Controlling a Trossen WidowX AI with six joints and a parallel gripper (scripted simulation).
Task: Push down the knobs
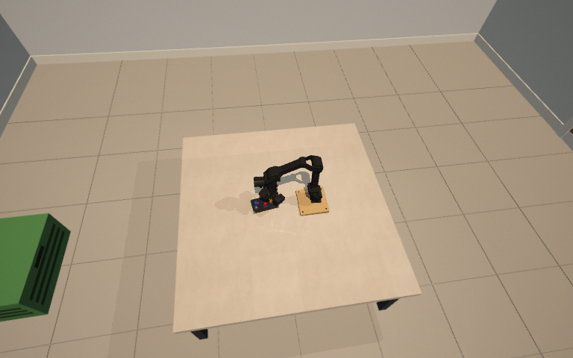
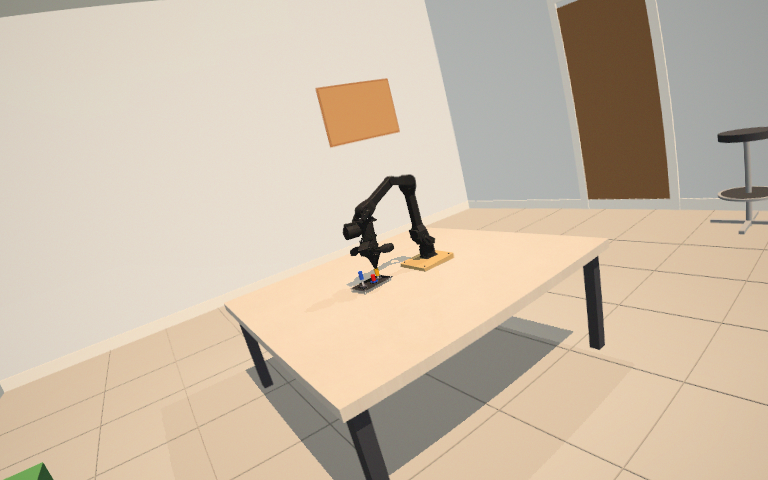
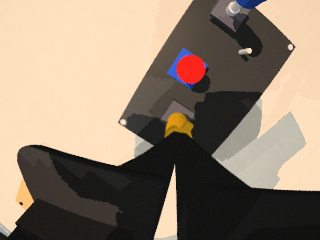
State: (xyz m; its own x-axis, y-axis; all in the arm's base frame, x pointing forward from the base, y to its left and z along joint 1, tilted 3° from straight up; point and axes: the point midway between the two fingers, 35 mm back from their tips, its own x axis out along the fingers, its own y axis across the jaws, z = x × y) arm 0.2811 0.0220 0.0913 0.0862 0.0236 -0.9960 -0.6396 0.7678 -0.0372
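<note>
Right now my gripper tip is 10 mm above the yellow knob. The rest, counted from my gripper tip: blue knob: 90 mm ahead, 40 mm to the left, 10 mm above.
</note>
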